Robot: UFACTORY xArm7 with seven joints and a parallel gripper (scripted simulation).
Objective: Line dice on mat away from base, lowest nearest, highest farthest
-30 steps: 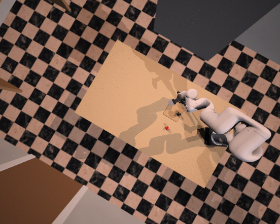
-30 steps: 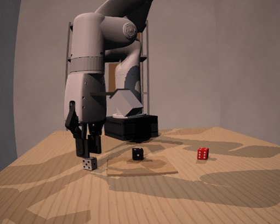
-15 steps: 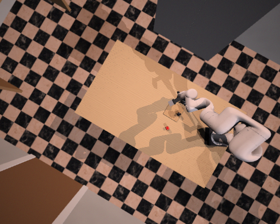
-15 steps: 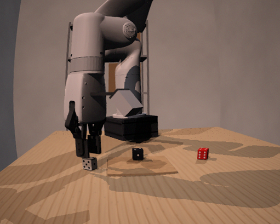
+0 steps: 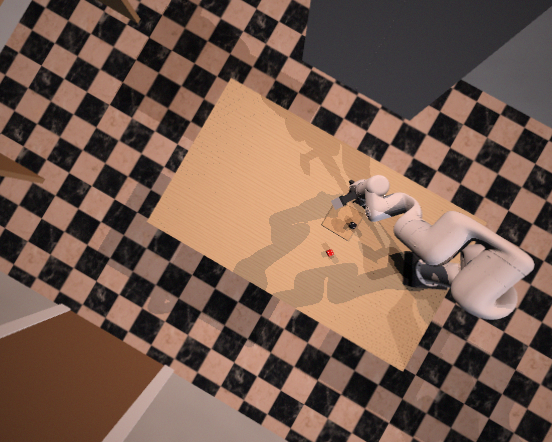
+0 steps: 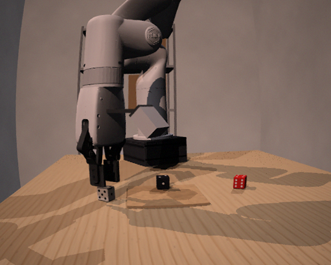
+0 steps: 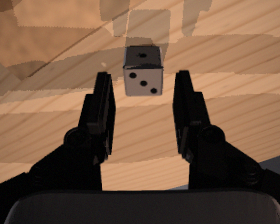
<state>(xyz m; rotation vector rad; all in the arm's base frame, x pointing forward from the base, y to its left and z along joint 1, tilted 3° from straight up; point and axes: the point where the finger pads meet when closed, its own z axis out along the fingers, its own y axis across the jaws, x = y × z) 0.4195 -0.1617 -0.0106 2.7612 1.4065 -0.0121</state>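
The white die is 4 cm below my hand. From my hand the other things lie so: thin mat 11 cm to the left, 5 cm below, 1 cm behind; red die 27 cm to the left, 4 cm below, 2 cm behind; black die 12 cm to the left, 6 cm behind, 3 cm below.
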